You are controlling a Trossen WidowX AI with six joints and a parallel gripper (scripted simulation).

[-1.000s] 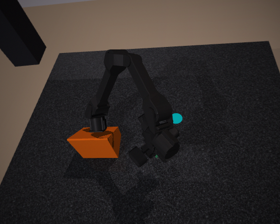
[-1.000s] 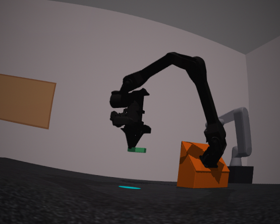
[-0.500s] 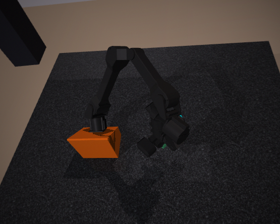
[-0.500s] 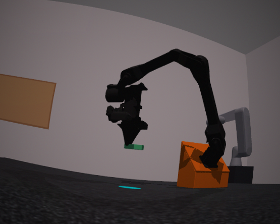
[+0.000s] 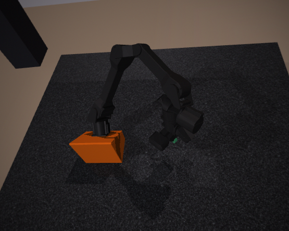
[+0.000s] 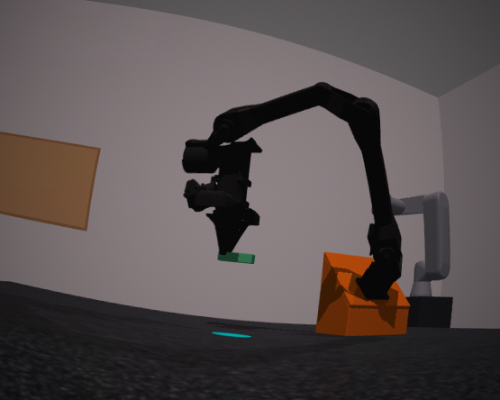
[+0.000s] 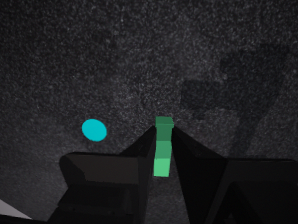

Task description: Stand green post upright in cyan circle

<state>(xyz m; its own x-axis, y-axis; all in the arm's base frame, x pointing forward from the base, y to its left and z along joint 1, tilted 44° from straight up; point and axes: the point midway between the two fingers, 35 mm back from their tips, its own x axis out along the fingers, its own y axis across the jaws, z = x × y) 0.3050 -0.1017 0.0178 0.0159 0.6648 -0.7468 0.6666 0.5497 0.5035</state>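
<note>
Now: gripper tip 17 cm to the right of the cyan circle, 14 cm above it and 4 cm short of it. From my gripper tip the other things lie so: green post (2 cm to the left, 2 cm behind).
</note>
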